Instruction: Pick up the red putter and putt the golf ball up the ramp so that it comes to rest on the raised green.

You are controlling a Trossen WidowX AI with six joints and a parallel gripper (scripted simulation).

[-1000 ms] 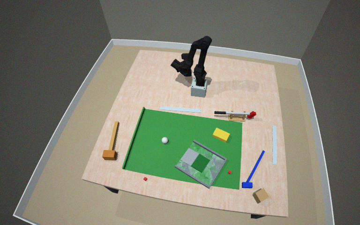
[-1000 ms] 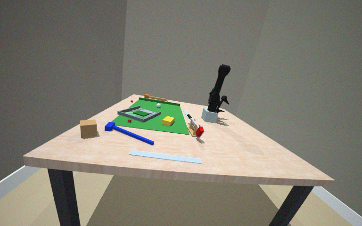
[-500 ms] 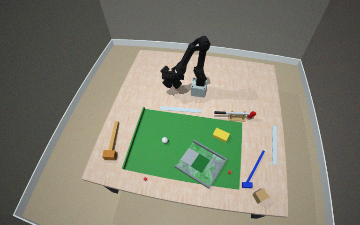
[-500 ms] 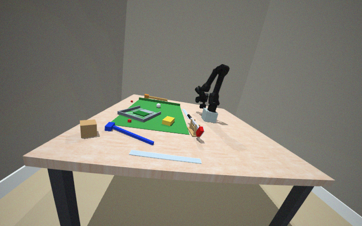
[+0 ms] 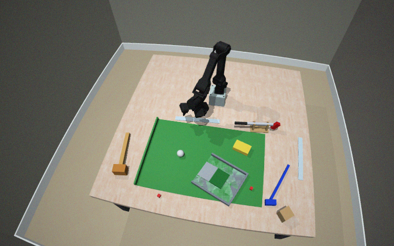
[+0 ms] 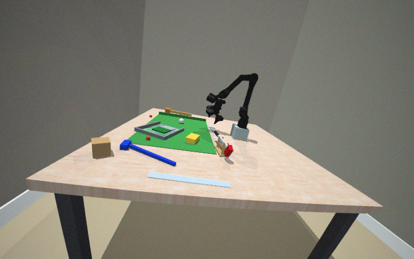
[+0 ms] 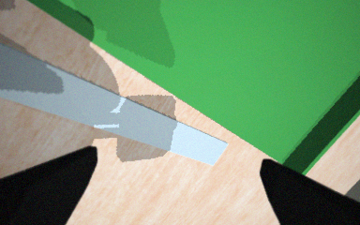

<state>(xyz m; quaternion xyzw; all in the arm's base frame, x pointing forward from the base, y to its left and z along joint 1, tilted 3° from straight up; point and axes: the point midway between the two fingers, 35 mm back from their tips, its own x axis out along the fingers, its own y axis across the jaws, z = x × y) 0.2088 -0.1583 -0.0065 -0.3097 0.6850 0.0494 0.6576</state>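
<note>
Right now my gripper tip is 1 cm short of the red putter, 44 cm to the right of it and 1 cm above it. Also, from my gripper tip: white golf ball (26 cm ahead, 2 cm to the right, 5 cm below); then green mat (27 cm ahead, 12 cm to the left, 7 cm below); then yellow block (17 cm ahead, 35 cm to the left, 5 cm below).
</note>
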